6 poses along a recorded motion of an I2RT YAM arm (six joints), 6.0 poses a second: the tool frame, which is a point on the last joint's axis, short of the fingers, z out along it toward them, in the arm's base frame.
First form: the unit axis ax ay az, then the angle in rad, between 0 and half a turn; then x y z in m.
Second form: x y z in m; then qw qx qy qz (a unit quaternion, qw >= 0). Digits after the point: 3 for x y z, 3 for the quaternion.
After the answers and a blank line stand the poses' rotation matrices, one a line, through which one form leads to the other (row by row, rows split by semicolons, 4 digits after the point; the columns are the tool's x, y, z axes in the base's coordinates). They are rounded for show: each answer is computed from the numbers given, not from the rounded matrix.
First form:
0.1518, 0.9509, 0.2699, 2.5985, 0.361, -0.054, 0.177
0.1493, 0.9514, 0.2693, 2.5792, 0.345, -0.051, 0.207
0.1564, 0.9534, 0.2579, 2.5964, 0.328, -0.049, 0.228
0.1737, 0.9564, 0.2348, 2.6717, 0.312, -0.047, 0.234
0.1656, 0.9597, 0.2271, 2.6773, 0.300, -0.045, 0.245
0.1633, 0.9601, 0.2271, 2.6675, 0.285, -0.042, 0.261
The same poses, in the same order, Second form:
0.361, -0.054, 0.177, 0.268, 0.146, 0.916, 0.260
0.345, -0.051, 0.207, 0.278, 0.143, 0.914, 0.259
0.328, -0.049, 0.228, 0.269, 0.151, 0.918, 0.248
0.312, -0.047, 0.234, 0.233, 0.169, 0.930, 0.228
0.300, -0.045, 0.245, 0.230, 0.161, 0.934, 0.221
0.285, -0.042, 0.261, 0.235, 0.159, 0.933, 0.221

-0.8133 0.1284 0.5674; 0.4074 0.8220 0.3979; -0.4153 0.5548 -0.7209
-0.8048 0.1186 0.5815; 0.4058 0.8250 0.3934; -0.4331 0.5526 -0.7121
-0.8096 0.1429 0.5693; 0.4104 0.8312 0.3750; -0.4196 0.5373 -0.7316
-0.8345 0.2079 0.5102; 0.4206 0.8386 0.3461; -0.3559 0.5034 -0.7873
-0.8422 0.1993 0.5010; 0.4027 0.8504 0.3387; -0.3585 0.4870 -0.7965
-0.8393 0.1926 0.5084; 0.3999 0.8522 0.3375; -0.3682 0.4866 -0.7923

